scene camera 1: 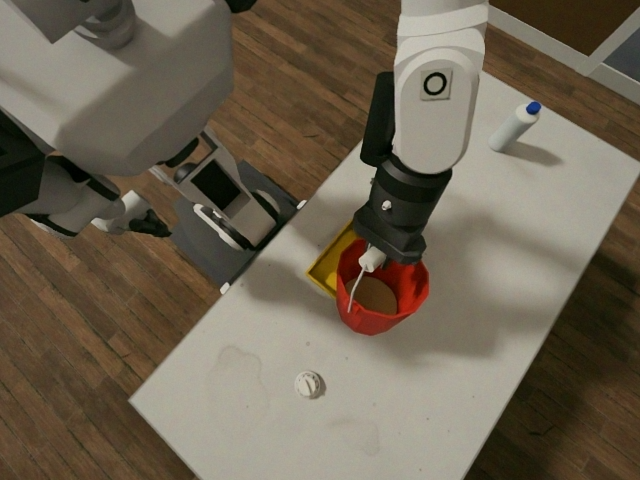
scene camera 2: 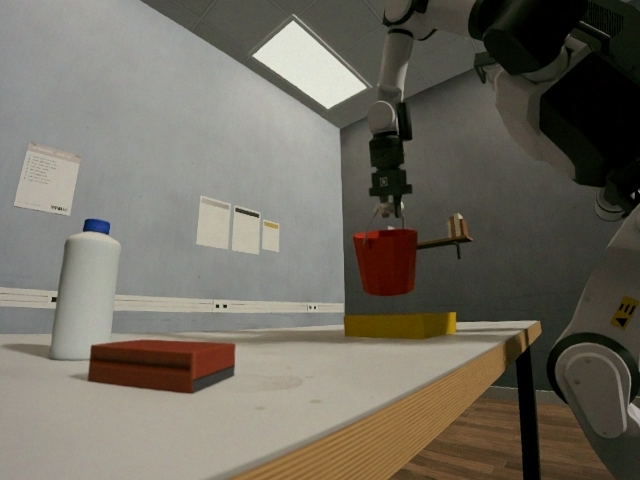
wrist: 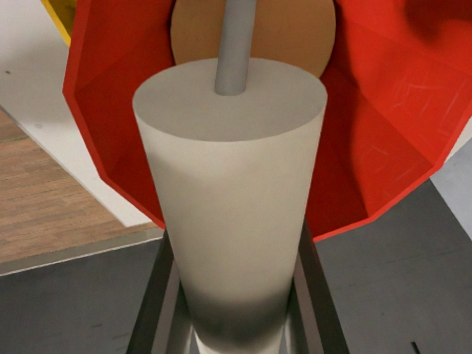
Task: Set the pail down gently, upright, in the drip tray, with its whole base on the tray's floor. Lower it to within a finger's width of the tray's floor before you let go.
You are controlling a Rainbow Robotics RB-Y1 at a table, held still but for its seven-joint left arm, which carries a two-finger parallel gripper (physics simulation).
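Observation:
The red pail (scene camera 1: 369, 321) (scene camera 2: 387, 266) (wrist: 400, 100) hangs about upright by its wire bail, with a brown round surface inside. My gripper (scene camera 1: 378, 259) (scene camera 2: 391, 208) (wrist: 237, 285) is shut on the pail's pale handle grip (scene camera 1: 370, 258) (wrist: 230, 200), above the pail's rim. The yellow drip tray (scene camera 1: 325, 266) (scene camera 2: 382, 326) (wrist: 58, 20) lies on the table. In scene camera 2 the pail's base is above the tray's walls, with a visible gap. In scene camera 1 the pail hides much of the tray; whether its whole base is over the tray's floor I cannot tell.
A white bottle with a blue cap (scene camera 1: 514, 126) (scene camera 2: 85, 294) stands on the table (scene camera 1: 248, 413) (scene camera 2: 320, 428). A red-brown box (scene camera 2: 160, 361) lies near the bottle. A white round dial (scene camera 1: 308, 384) lies on the table. The robot's body is beside the table's edge near the tray.

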